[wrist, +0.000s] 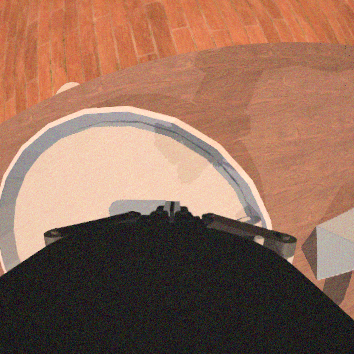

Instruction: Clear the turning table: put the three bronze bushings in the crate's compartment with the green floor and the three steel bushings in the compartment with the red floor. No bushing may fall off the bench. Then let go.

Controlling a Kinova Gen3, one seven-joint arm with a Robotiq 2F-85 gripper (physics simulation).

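Places are measured from the arm's base along level axes (x right, y back, z down), in centimetres.
Pixels of known places: gripper, between the fingertips: [172,210].
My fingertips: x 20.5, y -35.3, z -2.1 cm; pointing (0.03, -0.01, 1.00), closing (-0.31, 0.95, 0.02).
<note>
For each thing: its top centre in the pictures, then the offset to it from my fingertips. "spot": a spot on its surface instead. Level surfaces: height alone.
- turning table, centre of its top: [116,267] dx -7.0, dy -10.7, dz +4.6 cm
- pale ring-like edge, a spot on its surface: [248,219] spot: dx -5.5, dy +8.7, dz +5.0 cm
- brown wooden bench, height of its surface: dz +10.7 cm
The turning table [100,165] is a pale round disc with a raised rim, at the left and middle of the wrist view. My gripper [172,210] is shut and empty, over the disc's near part. A pale ring-like edge [248,219], possibly the top of a steel bushing, shows by the rim to the right of the fingertips; the gripper's right linkage hides what is below it. No bronze bushing shows. The crate's green and red floors do not show. The black gripper body hides the lower middle.
A light grey box-like corner [335,252], perhaps part of the crate, stands on the brown wooden bench [300,125] at the right edge. The bench's curved far edge runs across the top, with floor beyond. A small pale rounded thing [69,88] shows at that edge, upper left.
</note>
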